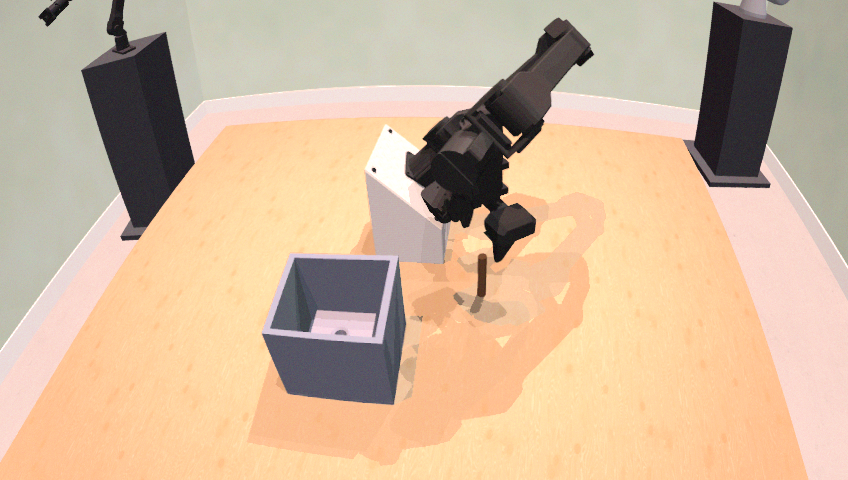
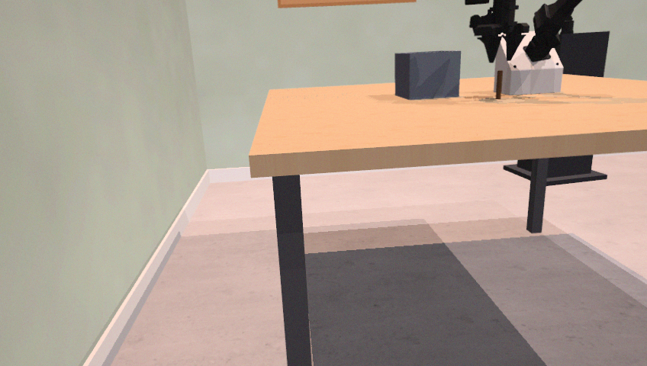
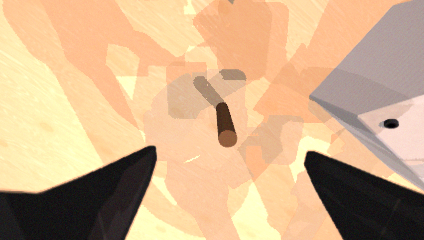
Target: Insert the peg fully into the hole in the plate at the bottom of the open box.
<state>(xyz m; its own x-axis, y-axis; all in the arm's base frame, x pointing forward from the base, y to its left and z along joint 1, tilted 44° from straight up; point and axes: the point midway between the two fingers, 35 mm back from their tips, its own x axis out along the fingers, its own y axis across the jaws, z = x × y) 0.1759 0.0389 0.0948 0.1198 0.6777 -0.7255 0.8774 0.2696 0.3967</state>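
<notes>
Now: the brown peg 100 mm below my hand. From my hand the other things lie so: pale plate (200 mm to the right, 130 mm ahead, 90 mm below).
</notes>
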